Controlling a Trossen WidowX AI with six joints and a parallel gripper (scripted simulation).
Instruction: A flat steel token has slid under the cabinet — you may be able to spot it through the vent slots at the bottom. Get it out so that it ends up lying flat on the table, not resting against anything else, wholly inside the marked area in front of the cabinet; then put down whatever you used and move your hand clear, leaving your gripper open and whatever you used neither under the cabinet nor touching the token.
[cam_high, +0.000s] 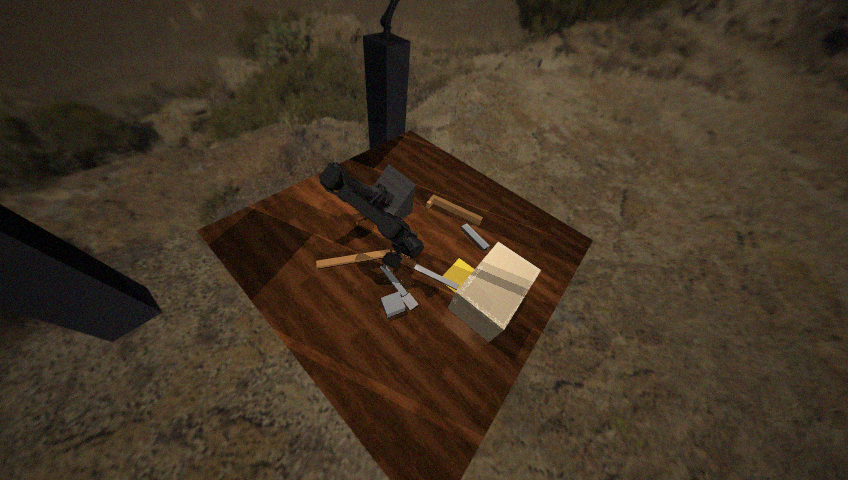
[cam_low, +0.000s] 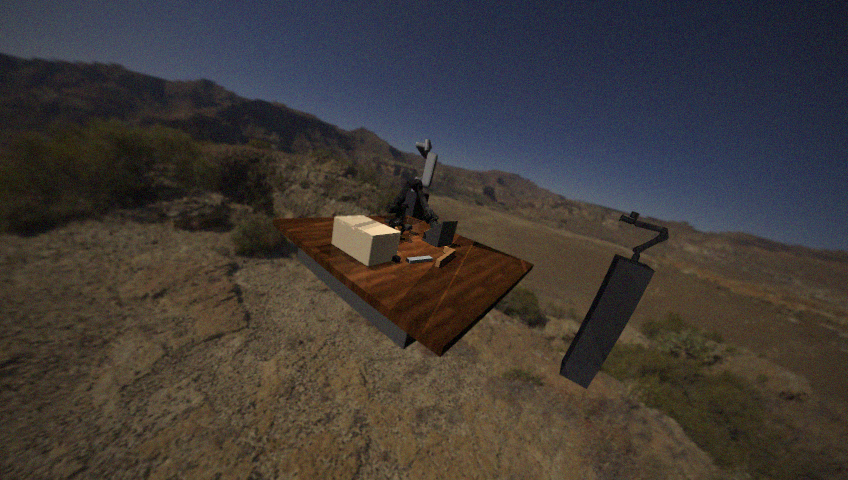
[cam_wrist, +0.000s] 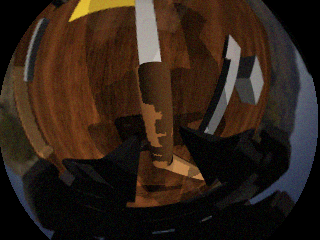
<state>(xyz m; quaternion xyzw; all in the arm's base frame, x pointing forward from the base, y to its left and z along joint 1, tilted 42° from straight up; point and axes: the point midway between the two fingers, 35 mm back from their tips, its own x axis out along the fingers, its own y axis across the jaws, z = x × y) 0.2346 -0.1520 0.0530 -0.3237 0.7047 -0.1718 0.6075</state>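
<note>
The grey scraper lies 110 mm ahead of my gripper tip and 100 mm to the right of it. The rest, counted from my gripper tip: wooden stick 130 mm to the right, 130 mm behind; then grey block 170 mm to the right, 130 mm ahead, 10 mm above; then grey bar 340 mm to the left, 170 mm ahead.
</note>
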